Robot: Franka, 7 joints.
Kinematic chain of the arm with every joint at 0, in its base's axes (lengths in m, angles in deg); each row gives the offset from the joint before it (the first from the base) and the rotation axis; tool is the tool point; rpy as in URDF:
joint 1: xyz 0 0 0.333 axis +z
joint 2: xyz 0 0 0 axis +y
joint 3: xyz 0 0 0.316 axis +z
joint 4: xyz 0.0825 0 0 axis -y
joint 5: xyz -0.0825 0 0.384 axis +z
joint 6: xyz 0 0 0 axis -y
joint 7: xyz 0.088 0 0 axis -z
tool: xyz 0 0 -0.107 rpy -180 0 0
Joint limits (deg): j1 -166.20..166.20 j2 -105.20..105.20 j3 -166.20..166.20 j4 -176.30..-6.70 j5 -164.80..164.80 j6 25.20..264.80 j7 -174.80..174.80
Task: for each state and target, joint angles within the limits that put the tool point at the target. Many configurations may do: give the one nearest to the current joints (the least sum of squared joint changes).
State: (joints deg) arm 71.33 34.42 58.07 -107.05 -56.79 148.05 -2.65
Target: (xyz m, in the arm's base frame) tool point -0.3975 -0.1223 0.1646
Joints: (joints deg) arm 112.27 52.75 68.06 -146.75 -57.50 145.16 -2.65
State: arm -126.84 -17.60 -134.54 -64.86 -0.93 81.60 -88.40
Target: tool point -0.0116 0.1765 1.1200
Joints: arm -132.28 12.29 -153.86 -27.20 -7.53 97.69 -88.40
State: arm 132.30 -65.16 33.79 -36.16 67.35 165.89 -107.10
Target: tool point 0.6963 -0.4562 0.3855
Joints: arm 145.21 -93.02 31.54 -11.54 65.27 174.17 -107.10
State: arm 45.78 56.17 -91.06 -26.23 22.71 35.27 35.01
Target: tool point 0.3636 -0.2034 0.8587
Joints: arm 24.33 29.85 -104.72 -36.32 16.86 41.52 35.01
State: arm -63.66 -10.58 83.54 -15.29 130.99 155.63 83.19
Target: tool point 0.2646 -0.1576 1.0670
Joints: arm -69.91 8.62 77.90 -17.54 132.59 194.69 83.19
